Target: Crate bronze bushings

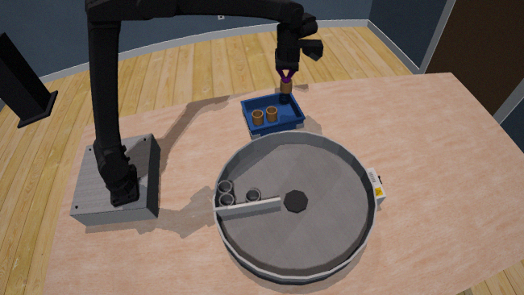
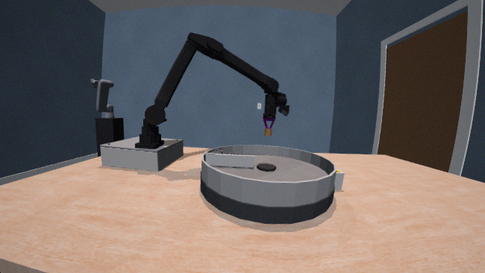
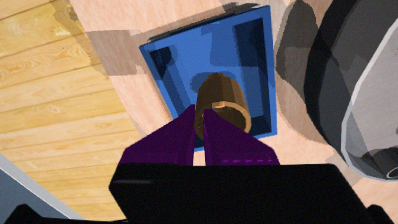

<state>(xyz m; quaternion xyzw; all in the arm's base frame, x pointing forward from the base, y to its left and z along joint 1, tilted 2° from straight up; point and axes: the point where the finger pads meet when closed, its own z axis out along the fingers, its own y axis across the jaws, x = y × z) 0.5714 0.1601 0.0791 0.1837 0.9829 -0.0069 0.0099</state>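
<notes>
Now: hand 50 mm past the blue crate, 10 mm to the left of it and 130 mm above it. From my hand the other things lie so: turning table 130 mm behind, 360 mm to the right, 100 mm below.
</notes>
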